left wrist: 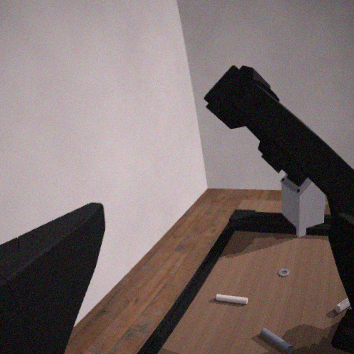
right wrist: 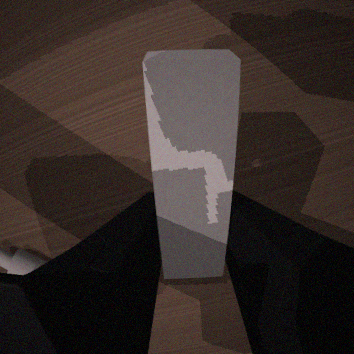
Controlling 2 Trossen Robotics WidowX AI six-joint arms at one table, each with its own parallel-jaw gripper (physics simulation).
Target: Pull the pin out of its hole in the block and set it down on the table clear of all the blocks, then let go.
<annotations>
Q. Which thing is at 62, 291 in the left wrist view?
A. The left gripper.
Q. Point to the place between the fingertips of the right gripper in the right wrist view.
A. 189, 203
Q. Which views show the square-sided pin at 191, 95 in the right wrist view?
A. The right wrist view only.
</annotations>
